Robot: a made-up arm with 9 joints. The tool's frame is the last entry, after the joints.
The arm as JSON. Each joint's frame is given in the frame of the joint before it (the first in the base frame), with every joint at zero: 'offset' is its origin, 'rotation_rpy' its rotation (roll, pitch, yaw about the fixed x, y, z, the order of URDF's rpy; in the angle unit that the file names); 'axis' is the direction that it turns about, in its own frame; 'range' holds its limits. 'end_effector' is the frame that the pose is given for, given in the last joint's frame.
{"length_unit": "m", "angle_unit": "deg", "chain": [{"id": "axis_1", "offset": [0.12, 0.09, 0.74], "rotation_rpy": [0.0, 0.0, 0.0], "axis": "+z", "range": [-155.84, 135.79]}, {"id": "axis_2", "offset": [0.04, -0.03, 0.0], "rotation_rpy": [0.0, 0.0, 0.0], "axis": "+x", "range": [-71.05, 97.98]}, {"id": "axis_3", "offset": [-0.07, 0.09, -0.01], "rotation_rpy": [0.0, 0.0, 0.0], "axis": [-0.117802, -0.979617, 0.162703], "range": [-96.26, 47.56]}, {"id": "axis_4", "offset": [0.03, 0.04, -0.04], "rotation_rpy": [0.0, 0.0, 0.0], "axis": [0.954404, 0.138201, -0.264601], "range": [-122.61, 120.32]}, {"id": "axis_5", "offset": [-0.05, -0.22, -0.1], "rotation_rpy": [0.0, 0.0, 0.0], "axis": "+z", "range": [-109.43, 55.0]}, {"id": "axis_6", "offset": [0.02, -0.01, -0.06], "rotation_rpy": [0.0, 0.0, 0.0], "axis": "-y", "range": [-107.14, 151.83]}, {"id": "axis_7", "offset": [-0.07, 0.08, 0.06], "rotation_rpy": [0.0, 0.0, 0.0], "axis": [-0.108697, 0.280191, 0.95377], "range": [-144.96, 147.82]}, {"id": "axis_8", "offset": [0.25, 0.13, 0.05], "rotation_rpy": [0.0, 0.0, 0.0], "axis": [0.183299, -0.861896, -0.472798], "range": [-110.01, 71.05]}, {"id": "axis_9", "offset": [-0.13, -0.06, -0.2], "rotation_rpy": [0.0, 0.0, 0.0], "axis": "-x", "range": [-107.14, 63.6]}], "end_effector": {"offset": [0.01, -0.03, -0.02], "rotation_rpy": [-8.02, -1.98, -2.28]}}
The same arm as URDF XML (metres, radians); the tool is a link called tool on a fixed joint. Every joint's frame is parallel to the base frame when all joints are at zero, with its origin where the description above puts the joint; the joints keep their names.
<robot name="arm">
  <joint name="axis_1" type="revolute">
    <parent link="base_link"/>
    <child link="link1"/>
    <origin xyz="0.1200 0.0900 0.7400"/>
    <axis xyz="0 0 1"/>
    <limit lower="-2.7199" upper="2.3700"/>
  </joint>
  <joint name="axis_2" type="revolute">
    <parent link="link1"/>
    <child link="link2"/>
    <origin xyz="0.0400 -0.0300 0.0000"/>
    <axis xyz="1 0 0"/>
    <limit lower="-1.2401" upper="1.7101"/>
  </joint>
  <joint name="axis_3" type="revolute">
    <parent link="link2"/>
    <child link="link3"/>
    <origin xyz="-0.0700 0.0900 -0.0100"/>
    <axis xyz="-0.117802 -0.979617 0.162703"/>
    <limit lower="-1.6801" upper="0.8301"/>
  </joint>
  <joint name="axis_4" type="revolute">
    <parent link="link3"/>
    <child link="link4"/>
    <origin xyz="0.0300 0.0400 -0.0400"/>
    <axis xyz="0.954404 0.138201 -0.264601"/>
    <limit lower="-2.1399" upper="2.1000"/>
  </joint>
  <joint name="axis_5" type="revolute">
    <parent link="link4"/>
    <child link="link5"/>
    <origin xyz="-0.0500 -0.2200 -0.1000"/>
    <axis xyz="0 0 1"/>
    <limit lower="-1.9099" upper="0.9599"/>
  </joint>
  <joint name="axis_6" type="revolute">
    <parent link="link5"/>
    <child link="link6"/>
    <origin xyz="0.0200 -0.0100 -0.0600"/>
    <axis xyz="0 -1 0"/>
    <limit lower="-1.8699" upper="2.6499"/>
  </joint>
  <joint name="axis_7" type="revolute">
    <parent link="link6"/>
    <child link="link7"/>
    <origin xyz="-0.0700 0.0800 0.0600"/>
    <axis xyz="-0.108697 0.280191 0.95377"/>
    <limit lower="-2.5300" upper="2.5799"/>
  </joint>
  <joint name="axis_8" type="revolute">
    <parent link="link7"/>
    <child link="link8"/>
    <origin xyz="0.2500 0.1300 0.0500"/>
    <axis xyz="0.183299 -0.861896 -0.472798"/>
    <limit lower="-1.9200" upper="1.2401"/>
  </joint>
  <joint name="axis_9" type="revolute">
    <parent link="link8"/>
    <child link="link9"/>
    <origin xyz="-0.1300 -0.0600 -0.2000"/>
    <axis xyz="-1 0 0"/>
    <limit lower="-1.8699" upper="1.1100"/>
  </joint>
  <joint name="tool_joint" type="fixed">
    <parent link="link9"/>
    <child link="tool"/>
    <origin xyz="0.0100 -0.0300 -0.0200" rpy="-0.1400 -0.0346 -0.0398"/>
  </joint>
  <link name="base_link"/>
  <link name="link1"/>
  <link name="link2"/>
  <link name="link3"/>
  <link name="link4"/>
  <link name="link5"/>
  <link name="link6"/>
  <link name="link7"/>
  <link name="link8"/>
  <link name="link9"/>
  <link name="tool"/>
</robot>

